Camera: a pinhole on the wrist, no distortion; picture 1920 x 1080 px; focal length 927.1 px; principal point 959.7 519.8 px. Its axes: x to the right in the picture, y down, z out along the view. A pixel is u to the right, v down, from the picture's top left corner.
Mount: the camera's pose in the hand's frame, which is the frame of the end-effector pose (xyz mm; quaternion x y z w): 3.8 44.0 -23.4 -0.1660 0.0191 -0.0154 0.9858
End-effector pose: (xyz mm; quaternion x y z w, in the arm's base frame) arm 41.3 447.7 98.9 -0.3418 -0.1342 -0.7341 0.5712
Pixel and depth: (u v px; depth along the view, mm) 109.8 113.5 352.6
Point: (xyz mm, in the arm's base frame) 228.9 887.5 163.2
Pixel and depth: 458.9 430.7 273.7
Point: 249.1 657.3 171.3
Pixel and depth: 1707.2 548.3 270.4
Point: 215.1 362.7 388.4
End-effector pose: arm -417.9 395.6 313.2 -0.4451 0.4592 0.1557 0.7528
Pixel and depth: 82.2 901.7 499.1
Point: -702.4 1026.9 531.2
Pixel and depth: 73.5 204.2 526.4
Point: -411.1 961.8 777.6
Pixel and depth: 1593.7 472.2 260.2
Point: -264.6 602.7 135.8
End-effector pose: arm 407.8 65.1 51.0 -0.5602 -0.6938 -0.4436 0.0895
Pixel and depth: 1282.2 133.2 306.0
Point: 495.0 366.1 -43.7
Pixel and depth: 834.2 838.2 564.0
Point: 945.1 346.6 -27.4
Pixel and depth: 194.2 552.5 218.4
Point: 647.4 79.2 -95.9
